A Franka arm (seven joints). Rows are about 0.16 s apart.
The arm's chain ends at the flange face. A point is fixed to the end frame.
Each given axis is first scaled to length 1.
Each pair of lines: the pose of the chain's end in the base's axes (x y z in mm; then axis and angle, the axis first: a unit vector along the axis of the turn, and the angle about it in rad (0 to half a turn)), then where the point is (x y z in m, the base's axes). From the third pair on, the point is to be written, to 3 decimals.
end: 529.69, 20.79, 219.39, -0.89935, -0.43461, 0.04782, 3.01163
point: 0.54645 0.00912 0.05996
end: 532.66, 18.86, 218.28, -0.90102, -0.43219, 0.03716, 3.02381
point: 0.55320 0.00673 0.05933
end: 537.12, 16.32, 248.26, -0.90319, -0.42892, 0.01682, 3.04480
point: 0.565 0.004 0.090
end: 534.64, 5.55, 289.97, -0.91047, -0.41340, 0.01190, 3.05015
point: 0.563 -0.008 0.132
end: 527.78, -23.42, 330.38, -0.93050, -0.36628, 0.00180, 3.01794
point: 0.555 -0.035 0.172
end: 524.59, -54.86, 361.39, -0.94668, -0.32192, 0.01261, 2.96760
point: 0.544 -0.063 0.202
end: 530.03, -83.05, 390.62, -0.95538, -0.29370, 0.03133, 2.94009
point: 0.542 -0.090 0.230
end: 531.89, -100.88, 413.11, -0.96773, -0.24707, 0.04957, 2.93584
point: 0.536 -0.110 0.253
